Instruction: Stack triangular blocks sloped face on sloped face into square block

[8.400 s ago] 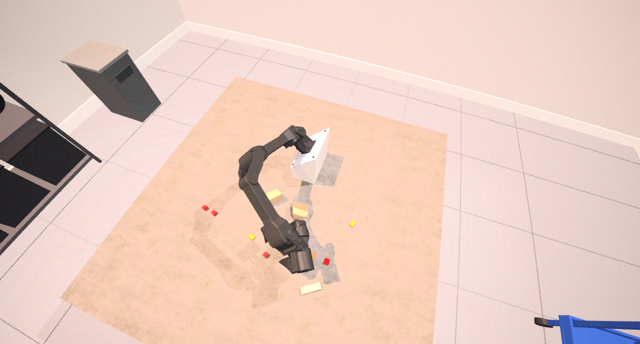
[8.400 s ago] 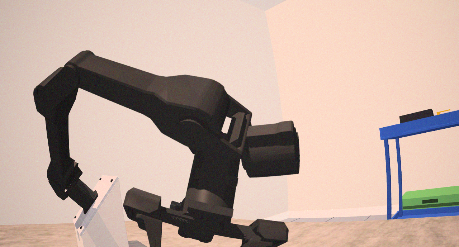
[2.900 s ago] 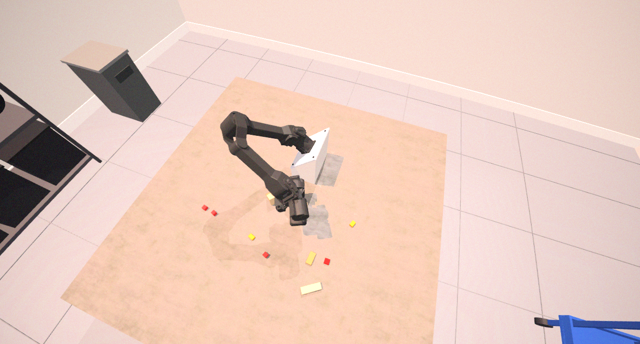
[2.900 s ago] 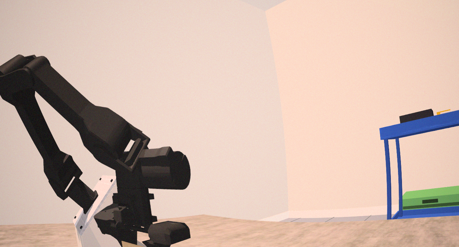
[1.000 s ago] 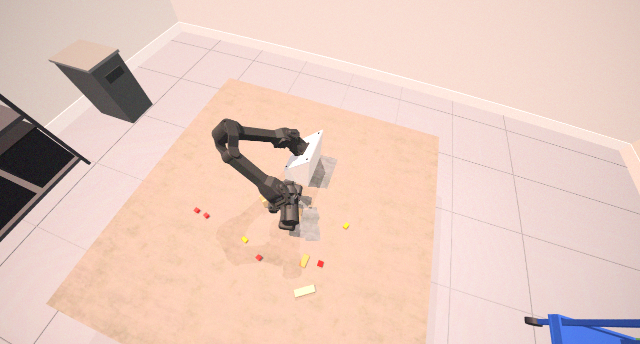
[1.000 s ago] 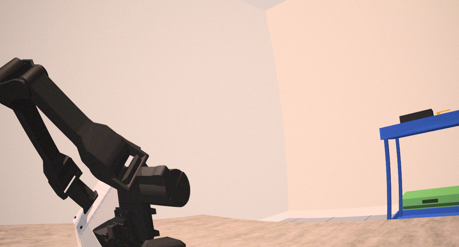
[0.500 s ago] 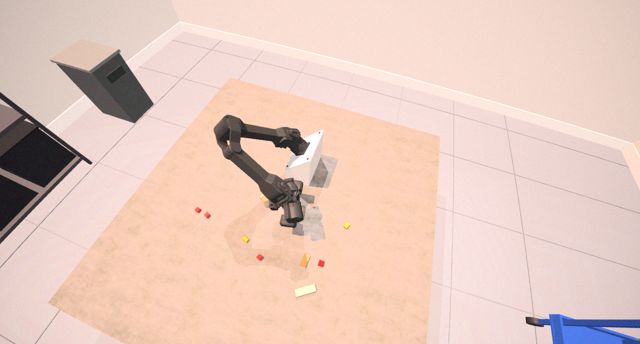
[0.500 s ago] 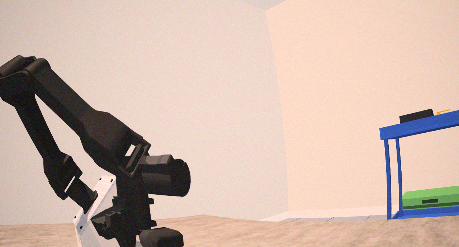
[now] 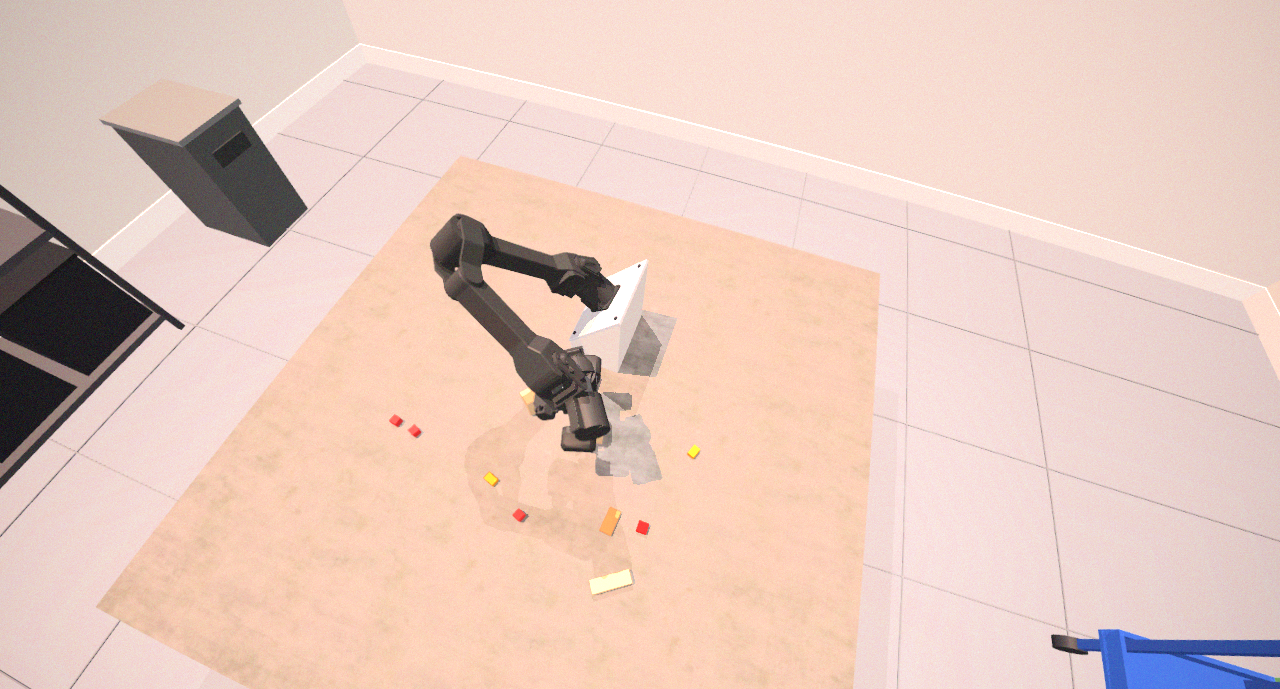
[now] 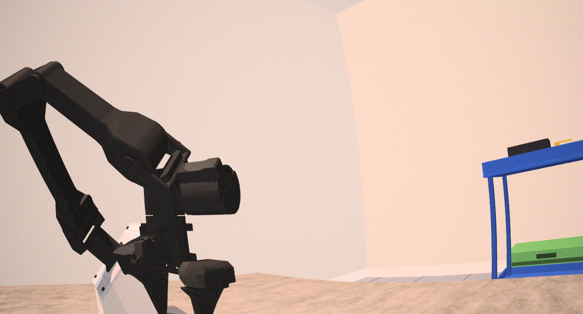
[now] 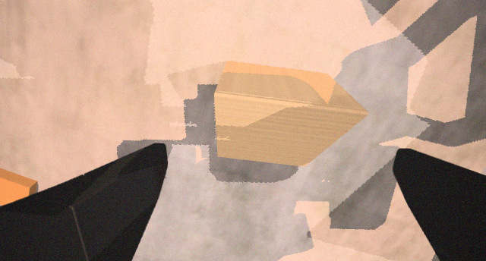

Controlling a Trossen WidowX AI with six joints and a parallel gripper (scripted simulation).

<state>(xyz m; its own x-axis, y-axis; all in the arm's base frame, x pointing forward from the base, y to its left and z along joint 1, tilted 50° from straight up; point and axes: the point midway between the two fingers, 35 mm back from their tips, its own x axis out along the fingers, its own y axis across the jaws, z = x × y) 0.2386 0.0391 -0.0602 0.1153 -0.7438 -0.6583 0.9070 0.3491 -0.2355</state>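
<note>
My gripper tip is now 1 cm to the left of the wooden triangular block and 5 cm above it. From my gripper tip the other things lie so: long block 24 cm ahead, 18 cm to the left, 6 cm below.
</note>
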